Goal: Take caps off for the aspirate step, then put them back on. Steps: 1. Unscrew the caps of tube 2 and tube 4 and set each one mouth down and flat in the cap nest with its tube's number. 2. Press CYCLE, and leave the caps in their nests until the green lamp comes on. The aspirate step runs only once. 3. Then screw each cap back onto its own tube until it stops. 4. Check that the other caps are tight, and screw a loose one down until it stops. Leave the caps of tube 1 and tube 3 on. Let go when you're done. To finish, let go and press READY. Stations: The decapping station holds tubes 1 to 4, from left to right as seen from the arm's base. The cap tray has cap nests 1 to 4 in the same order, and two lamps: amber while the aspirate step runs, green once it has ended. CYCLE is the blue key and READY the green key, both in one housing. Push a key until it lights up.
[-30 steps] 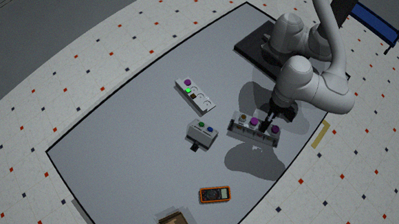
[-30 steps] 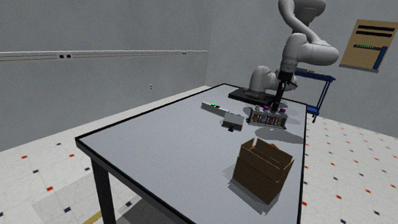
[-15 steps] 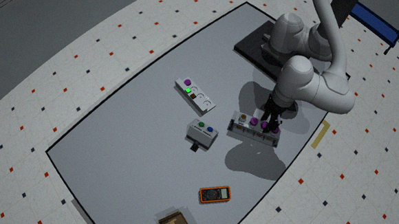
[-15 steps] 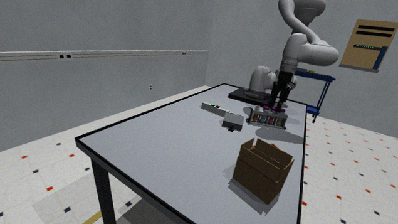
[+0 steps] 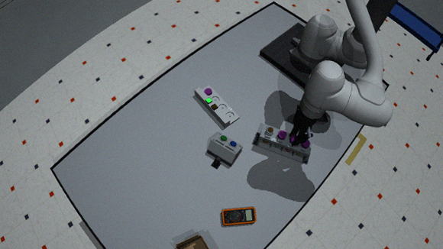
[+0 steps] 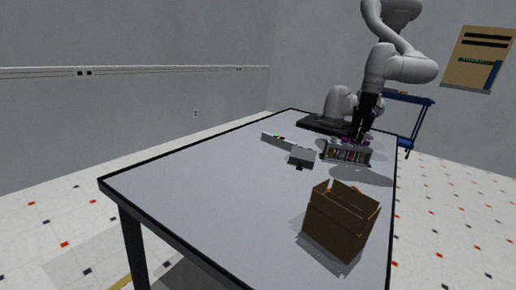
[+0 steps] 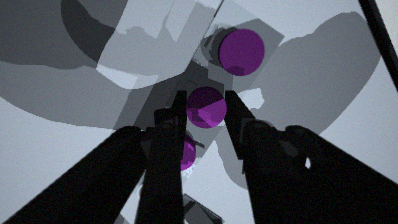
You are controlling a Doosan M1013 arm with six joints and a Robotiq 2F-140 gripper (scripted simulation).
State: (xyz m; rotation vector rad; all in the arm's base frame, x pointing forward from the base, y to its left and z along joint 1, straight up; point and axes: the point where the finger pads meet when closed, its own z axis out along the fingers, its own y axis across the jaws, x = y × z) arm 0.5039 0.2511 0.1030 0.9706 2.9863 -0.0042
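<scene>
Now: hand 2 cm short of the purple cap, 5 cm to the left of it and 3 cm above it. Round my hand: green key 18 cm ahead, 21 cm to the right, 8 cm below; then blue key 17 cm ahead, 17 cm to the right, 8 cm below; then key housing 19 cm ahead, 19 cm to the right, 9 cm below.
</scene>
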